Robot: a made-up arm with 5 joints. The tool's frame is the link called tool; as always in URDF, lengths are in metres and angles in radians.
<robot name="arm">
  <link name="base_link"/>
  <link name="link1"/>
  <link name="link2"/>
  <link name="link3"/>
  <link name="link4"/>
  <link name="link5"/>
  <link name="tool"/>
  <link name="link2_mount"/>
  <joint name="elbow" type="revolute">
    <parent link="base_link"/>
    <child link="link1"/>
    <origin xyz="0 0 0.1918"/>
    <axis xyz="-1 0 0"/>
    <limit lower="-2.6" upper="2.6" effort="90" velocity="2.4"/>
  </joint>
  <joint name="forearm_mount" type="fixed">
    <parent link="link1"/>
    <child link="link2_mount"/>
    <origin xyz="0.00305 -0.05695 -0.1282"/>
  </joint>
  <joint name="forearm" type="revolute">
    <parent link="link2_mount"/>
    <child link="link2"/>
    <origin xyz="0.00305 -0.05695 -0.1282"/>
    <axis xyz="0 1 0"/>
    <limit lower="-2.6" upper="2.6" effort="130" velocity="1.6"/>
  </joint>
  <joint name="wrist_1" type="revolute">
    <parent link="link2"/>
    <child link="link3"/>
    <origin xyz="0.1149 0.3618 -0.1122"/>
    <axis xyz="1 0 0"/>
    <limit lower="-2.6" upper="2.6" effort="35" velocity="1.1"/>
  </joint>
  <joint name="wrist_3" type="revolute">
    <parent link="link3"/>
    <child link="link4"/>
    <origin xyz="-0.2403 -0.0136 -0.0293"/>
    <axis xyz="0 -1 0"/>
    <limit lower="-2.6" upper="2.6" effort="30" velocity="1"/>
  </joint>
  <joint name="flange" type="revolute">
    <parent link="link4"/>
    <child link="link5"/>
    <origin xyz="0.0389 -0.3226 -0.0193"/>
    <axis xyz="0 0 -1"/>
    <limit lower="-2.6" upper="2.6" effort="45" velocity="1.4"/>
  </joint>
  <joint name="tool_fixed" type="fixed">
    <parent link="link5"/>
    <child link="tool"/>
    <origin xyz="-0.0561 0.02 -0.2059"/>
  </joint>
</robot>
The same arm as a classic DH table. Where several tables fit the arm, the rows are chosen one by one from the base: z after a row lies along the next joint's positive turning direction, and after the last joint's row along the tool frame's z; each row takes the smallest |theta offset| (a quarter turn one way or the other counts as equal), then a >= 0, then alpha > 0; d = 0 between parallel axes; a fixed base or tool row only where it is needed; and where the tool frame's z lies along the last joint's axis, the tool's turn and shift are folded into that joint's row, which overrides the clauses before.
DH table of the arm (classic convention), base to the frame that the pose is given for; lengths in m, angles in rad. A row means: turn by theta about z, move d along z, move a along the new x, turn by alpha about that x. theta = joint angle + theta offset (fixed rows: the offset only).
base (fixed): a 0, alpha 1.5708, d 0.1918, theta offset -1.5708
elbow: a 0.2564, alpha 1.5708, d -0.0061, theta offset -1.5708
forearm: a 0.1122, alpha 1.5708, d 0.2479, theta offset 0
wrist_1: a 0.0293, alpha 1.5708, d -0.1254, theta offset 0
wrist_3: a 0.0389, alpha 1.5708, d 0.3362, theta offset 1.5708
flange: a -0.0596, alpha 3.1416, d 0, theta offset 0.3425
tool (fixed): a 0, alpha 0, d -0.2252, theta offset 0.3425
Joint limits (rad, base to tool): -2.6..2.6 -2.6..2.6 -2.6..2.6 -2.6..2.6 -2.6..2.6

